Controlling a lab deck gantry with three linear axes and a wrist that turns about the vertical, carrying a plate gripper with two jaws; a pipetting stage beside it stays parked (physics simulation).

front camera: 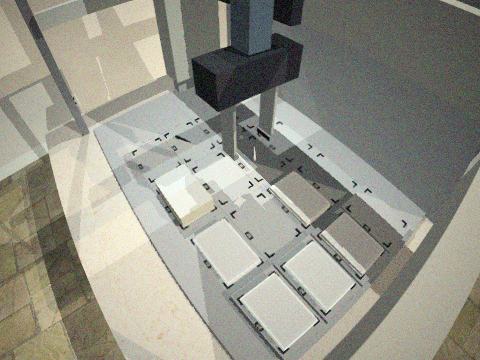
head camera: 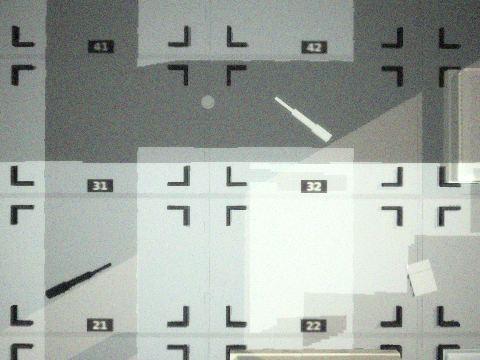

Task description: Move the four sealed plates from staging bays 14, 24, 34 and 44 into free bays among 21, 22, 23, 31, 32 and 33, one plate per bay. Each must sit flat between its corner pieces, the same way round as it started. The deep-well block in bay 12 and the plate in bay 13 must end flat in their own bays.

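Pixels of known places: gripper, fingertip midpoint: (front camera: 248,144); robot's base, link origin: (front camera: 133,152).
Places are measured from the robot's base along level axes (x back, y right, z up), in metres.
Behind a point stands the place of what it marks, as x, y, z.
My gripper (front camera: 248,145) @[-0.300, -0.170, 0.160] is open and empty, raised over the bays behind the plates; it does not show in the head view. A sealed plate (front camera: 303,198) @[-0.402, -0.257, 0.014] (head camera: 466,125) @[-0.336, -0.256, 0.014] lies flat in bay 33. Sealed plates stand in bay 34 (front camera: 354,242) @[-0.559, -0.257, 0.029], bay 24 (front camera: 320,275) @[-0.558, -0.148, 0.029] and bay 14 (front camera: 278,311) @[-0.557, -0.040, 0.029]. The cream deep-well block (front camera: 184,194) @[-0.244, -0.040, 0.042] (head camera: 315,356) @[-0.228, -0.084, 0.007] sits in bay 12. The plate in bay 13 (front camera: 227,251) @[-0.398, -0.043, 0.014] lies flat; its edge shows at the lower right of the head view. Bays 21, 22, 31 and 32 hold no plate, nor do bays 23 and 44.
A dark pen-like object (front camera: 182,138) @[-0.049, -0.139, 0.005] (head camera: 78,280) @[-0.050, -0.140, 0.005] lies in bay 21. A white pen-like object (front camera: 254,153) @[-0.219, -0.261, 0.005] (head camera: 303,120) @[-0.219, -0.261, 0.005] lies in bay 32. A small pale disc (head camera: 208,102) @[-0.147, -0.274, 0.004] lies between bays 31 and 32. A white card (head camera: 422,277) @[-0.312, -0.141, 0.001] lies between bays 22 and 23.
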